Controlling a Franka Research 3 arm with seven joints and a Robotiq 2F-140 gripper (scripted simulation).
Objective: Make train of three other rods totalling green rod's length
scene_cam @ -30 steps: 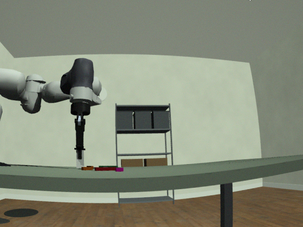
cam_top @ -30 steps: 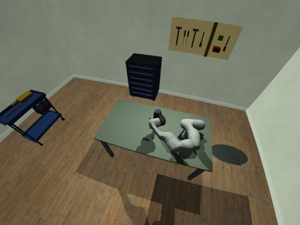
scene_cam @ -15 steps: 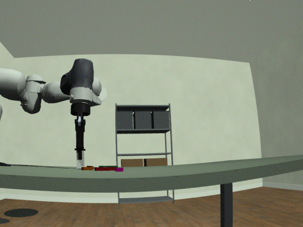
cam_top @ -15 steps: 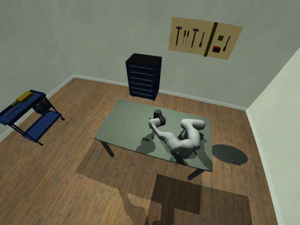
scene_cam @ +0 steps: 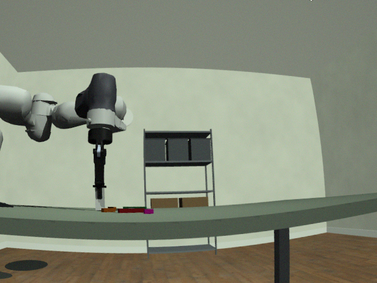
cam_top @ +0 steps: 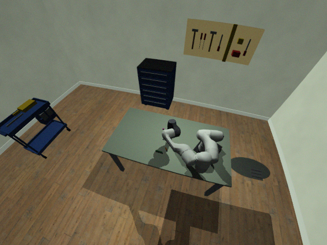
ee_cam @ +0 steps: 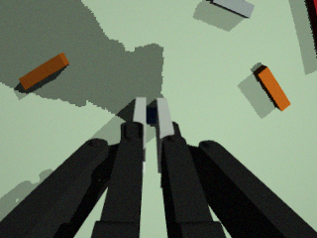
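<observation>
The blue rod lies 3 cm below my hand. Round my hand: grey rod 9 cm ahead, 6 cm to the right, 3 cm below; then green rod 12 cm ahead, 13 cm to the left, 3 cm below; then red rod 8 cm ahead, 14 cm to the right, 3 cm below.
</observation>
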